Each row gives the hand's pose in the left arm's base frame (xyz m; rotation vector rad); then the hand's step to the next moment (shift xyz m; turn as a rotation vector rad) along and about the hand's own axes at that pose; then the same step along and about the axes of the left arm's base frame.
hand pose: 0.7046 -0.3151 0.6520 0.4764 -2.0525 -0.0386
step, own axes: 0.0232 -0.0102 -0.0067 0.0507 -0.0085 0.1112
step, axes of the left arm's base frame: -0.0012 -0.0164 0.0204 -0.1131 -0.0441 -0.0166
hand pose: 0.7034 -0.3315 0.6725 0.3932 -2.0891 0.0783
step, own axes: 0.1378 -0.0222 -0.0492 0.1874 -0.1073 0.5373
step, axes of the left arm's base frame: -0.0182 -0.0445 0.1400 -0.4986 -0.2616 -0.1354
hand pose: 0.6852 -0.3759 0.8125 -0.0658 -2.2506 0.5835
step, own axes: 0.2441 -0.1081 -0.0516 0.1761 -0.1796 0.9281
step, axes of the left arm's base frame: -0.1152 -0.0206 0.2454 -0.7610 -0.4806 -0.3385
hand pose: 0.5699 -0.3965 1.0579 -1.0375 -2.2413 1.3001
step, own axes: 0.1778 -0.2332 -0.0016 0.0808 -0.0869 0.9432
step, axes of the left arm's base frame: -0.2161 0.0597 0.1891 -0.6674 -0.5311 -0.4197
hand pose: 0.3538 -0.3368 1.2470 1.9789 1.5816 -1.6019
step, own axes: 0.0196 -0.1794 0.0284 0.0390 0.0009 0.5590
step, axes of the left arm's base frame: -0.1583 0.0716 0.0564 -0.3541 -0.3431 -0.2663
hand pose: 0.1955 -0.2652 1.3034 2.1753 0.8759 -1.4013
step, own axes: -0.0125 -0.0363 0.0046 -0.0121 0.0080 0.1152
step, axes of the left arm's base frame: -0.0319 0.0197 0.0094 -0.0736 -0.0821 -0.0365
